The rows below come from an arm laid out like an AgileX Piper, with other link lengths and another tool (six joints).
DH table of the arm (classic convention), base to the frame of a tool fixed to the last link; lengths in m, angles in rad. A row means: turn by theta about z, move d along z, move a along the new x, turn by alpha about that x. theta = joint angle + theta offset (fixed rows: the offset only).
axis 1: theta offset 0, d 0.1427, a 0, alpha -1.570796
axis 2: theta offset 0.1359, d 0, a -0.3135, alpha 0
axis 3: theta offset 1.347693, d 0, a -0.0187, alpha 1.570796
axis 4: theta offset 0, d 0.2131, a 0, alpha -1.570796
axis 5: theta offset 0, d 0, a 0, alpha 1.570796
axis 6: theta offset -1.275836, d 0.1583, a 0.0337, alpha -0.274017
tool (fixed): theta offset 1.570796, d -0.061, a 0, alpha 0
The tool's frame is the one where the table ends.
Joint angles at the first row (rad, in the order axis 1, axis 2, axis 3, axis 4, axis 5, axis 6):
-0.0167 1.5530 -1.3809 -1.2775 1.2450 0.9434
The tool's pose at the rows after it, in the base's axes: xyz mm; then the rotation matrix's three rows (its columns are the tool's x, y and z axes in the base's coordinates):
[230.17 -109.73 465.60], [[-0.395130 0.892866 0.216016], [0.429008 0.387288 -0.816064], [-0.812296 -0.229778 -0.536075]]
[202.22 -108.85 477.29], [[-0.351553 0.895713 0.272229], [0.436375 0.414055 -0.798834], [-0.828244 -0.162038 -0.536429]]
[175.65 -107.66 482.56], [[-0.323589 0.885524 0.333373], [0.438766 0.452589 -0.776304], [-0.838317 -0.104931 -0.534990]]
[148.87 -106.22 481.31], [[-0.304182 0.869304 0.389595], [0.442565 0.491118 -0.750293], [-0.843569 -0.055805 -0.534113]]
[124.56 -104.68 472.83], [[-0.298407 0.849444 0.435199], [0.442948 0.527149 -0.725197], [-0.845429 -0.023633 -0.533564]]
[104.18 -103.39 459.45], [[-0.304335 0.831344 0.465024], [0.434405 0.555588 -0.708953], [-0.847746 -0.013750 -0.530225]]
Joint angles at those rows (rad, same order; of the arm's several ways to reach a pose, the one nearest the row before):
-0.0166 1.4678 -1.3680 -1.2558 1.2308 0.9369
-0.0166 1.3732 -1.3381 -1.2312 1.2067 0.9299
-0.0165 1.2779 -1.2896 -1.2056 1.1678 0.9232
-0.0165 1.1790 -1.2216 -1.1793 1.1260 0.9215
-0.0165 1.0834 -1.1328 -1.1606 1.0820 0.9265
-0.0165 0.9982 -1.0323 -1.1599 1.0413 0.9384

